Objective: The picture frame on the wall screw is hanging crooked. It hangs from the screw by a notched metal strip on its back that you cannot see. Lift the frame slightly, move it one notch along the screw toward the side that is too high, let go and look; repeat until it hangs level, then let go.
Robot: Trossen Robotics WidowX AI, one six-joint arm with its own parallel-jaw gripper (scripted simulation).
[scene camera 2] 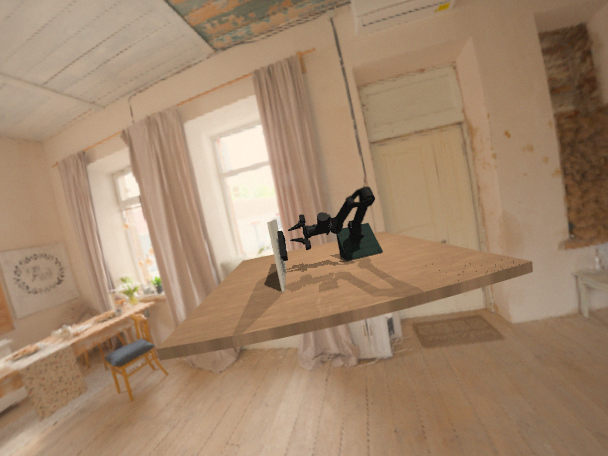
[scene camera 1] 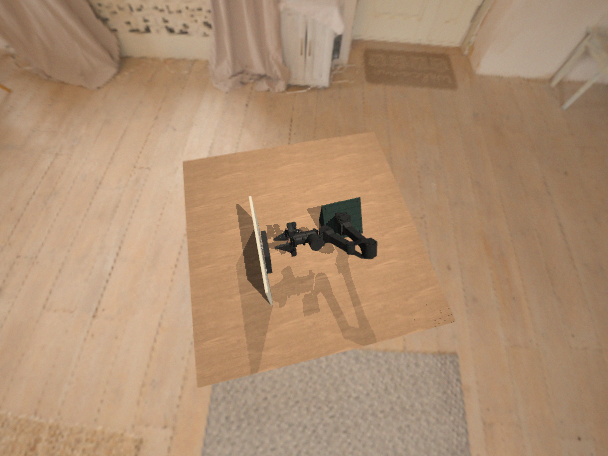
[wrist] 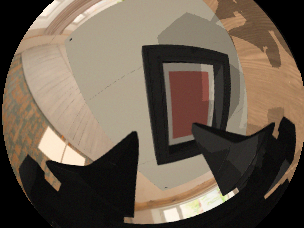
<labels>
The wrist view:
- my gripper: 165, 131
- picture frame: 185, 84
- wall panel: 104, 53
</labels>
